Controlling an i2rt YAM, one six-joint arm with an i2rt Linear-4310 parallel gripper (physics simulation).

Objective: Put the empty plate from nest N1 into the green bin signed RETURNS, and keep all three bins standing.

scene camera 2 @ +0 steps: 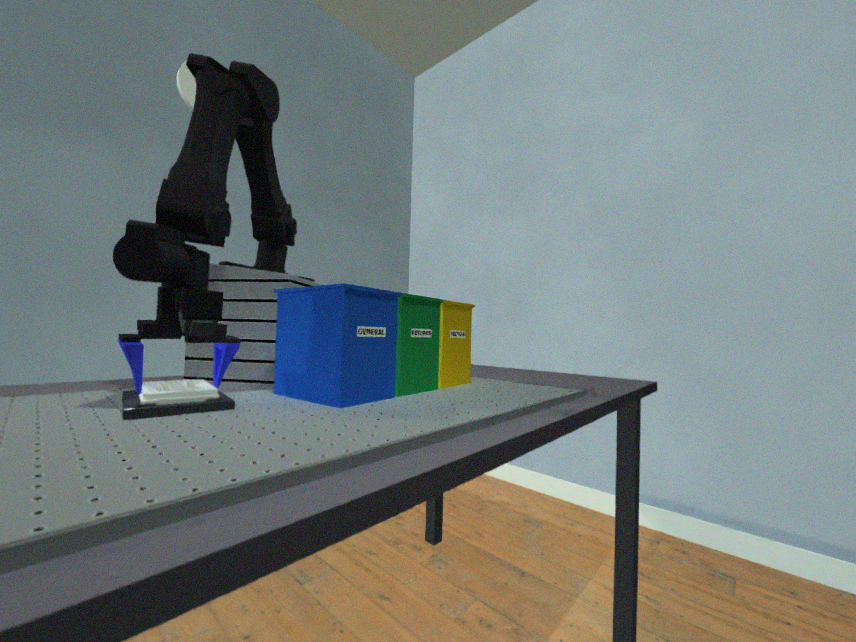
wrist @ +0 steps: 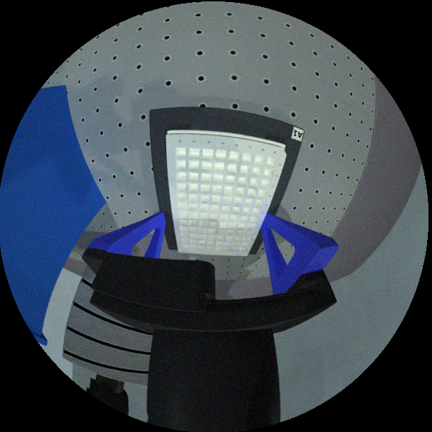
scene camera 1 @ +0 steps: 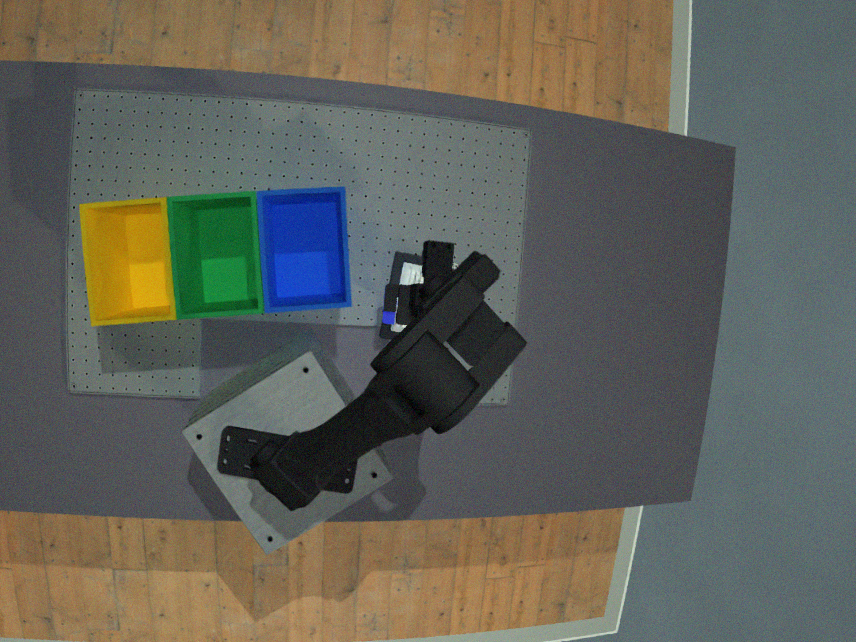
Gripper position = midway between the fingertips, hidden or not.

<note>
I see my gripper [scene camera 2: 179, 390], a blue bin [scene camera 2: 335, 344], a yellow bin [scene camera 1: 126, 245], a green bin [scene camera 1: 214, 238], a white well plate [scene camera 2: 178, 391] and a dark nest [wrist: 201, 118].
The blue bin shows as well in the wrist view [wrist: 56, 197] and in scene camera 1 [scene camera 1: 303, 237]. The yellow bin is seen too in scene camera 2 [scene camera 2: 455, 317]. The green bin is seen too in scene camera 2 [scene camera 2: 418, 318].
</note>
